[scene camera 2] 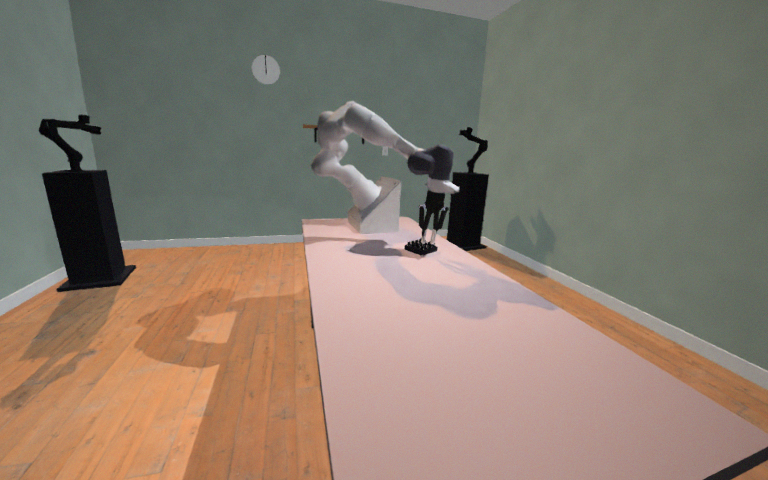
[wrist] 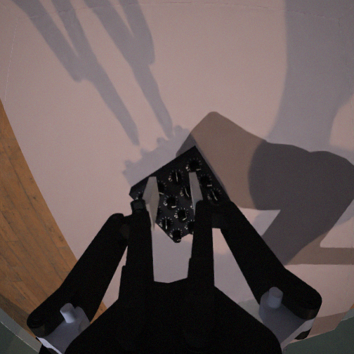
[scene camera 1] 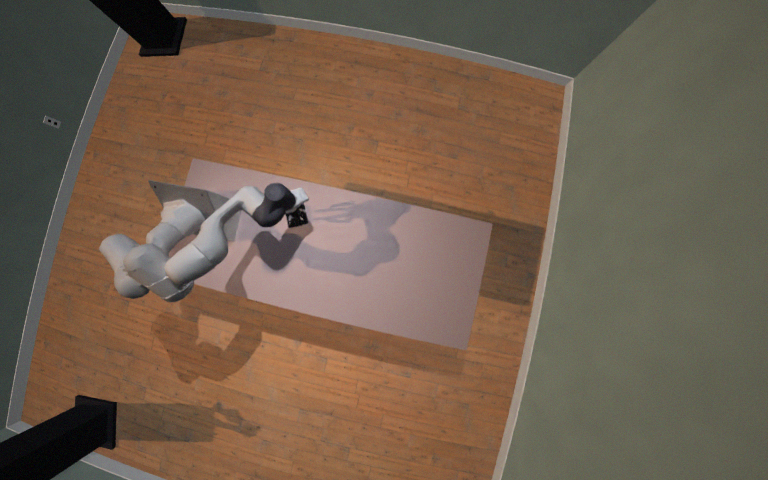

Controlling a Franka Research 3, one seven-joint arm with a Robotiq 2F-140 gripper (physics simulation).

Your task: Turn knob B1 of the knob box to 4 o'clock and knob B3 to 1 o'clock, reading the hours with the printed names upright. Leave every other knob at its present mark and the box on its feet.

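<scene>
The black knob box (scene camera 1: 296, 224) (scene camera 2: 421, 250) (wrist: 186, 155) stands level on the pink table top, turned at an angle in the wrist view. It carries several rows of small black knobs with pale marks around them. The printed names are too small to read, so I cannot tell which knobs are B1 and B3 or their hours. My gripper (scene camera 2: 428, 240) (wrist: 173, 184) is partly open, with nothing held between its fingers. It points down over the box, its pale fingertips close to the knobs; contact is unclear. The fingers hide some knobs in the wrist view.
The pink table top (scene camera 1: 419, 271) (scene camera 2: 453, 384) (wrist: 75, 150) carries the arm's base at its far end and arm shadows around the box. Black pedestals (scene camera 1: 96, 421) (scene camera 2: 87, 226) stand on the wooden floor beyond the table's sides.
</scene>
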